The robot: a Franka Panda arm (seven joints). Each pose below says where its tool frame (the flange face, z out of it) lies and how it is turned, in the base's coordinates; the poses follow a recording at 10 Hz.
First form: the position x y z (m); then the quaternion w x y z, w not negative.
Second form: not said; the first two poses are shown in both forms.
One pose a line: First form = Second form
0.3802 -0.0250 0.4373 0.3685 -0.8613 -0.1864 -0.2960 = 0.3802 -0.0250 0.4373 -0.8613 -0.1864 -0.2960 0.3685
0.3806 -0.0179 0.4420 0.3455 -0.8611 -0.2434 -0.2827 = 0.3806 -0.0179 0.4420 -0.8611 -0.2434 -0.2827 0.3455
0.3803 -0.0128 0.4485 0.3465 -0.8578 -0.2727 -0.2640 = 0.3803 -0.0128 0.4485 -0.8578 -0.2727 -0.2640 0.3465
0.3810 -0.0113 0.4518 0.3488 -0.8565 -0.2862 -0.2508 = 0.3810 -0.0113 0.4518 -0.8565 -0.2862 -0.2508 0.3488
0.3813 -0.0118 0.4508 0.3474 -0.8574 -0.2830 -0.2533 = 0.3813 -0.0118 0.4508 -0.8574 -0.2830 -0.2533 0.3474
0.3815 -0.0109 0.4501 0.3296 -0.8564 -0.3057 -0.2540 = 0.3815 -0.0109 0.4501 -0.8564 -0.3057 -0.2540 0.3296
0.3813 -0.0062 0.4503 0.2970 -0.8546 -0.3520 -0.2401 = 0.3813 -0.0062 0.4503 -0.8546 -0.3520 -0.2401 0.2970
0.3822 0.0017 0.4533 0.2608 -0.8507 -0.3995 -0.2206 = 0.3822 0.0017 0.4533 -0.8507 -0.3995 -0.2206 0.2608
